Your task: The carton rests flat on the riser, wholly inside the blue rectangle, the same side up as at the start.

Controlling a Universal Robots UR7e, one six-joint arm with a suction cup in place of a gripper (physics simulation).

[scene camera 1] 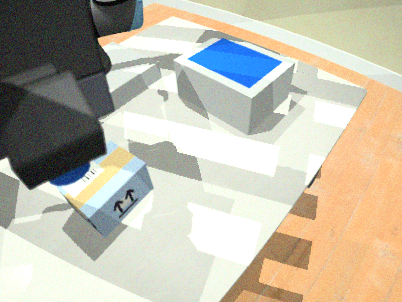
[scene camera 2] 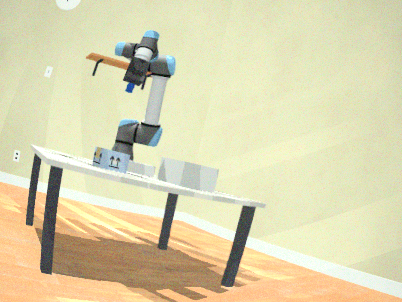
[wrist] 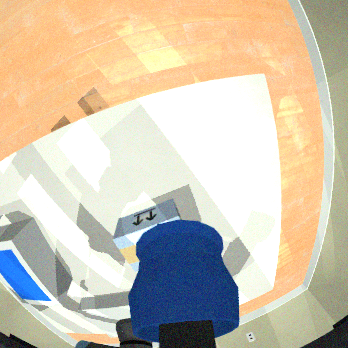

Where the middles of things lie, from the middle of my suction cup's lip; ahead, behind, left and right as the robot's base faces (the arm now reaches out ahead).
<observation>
Now: the carton (scene camera 1: 117, 182) 310 mm below my suction cup, 200 mm behind it and 20 mm to the left of it. Also, from my suction cup: grey riser (scene camera 2: 181, 173) (450 mm to the left, 300 mm below, 290 mm behind).
</observation>
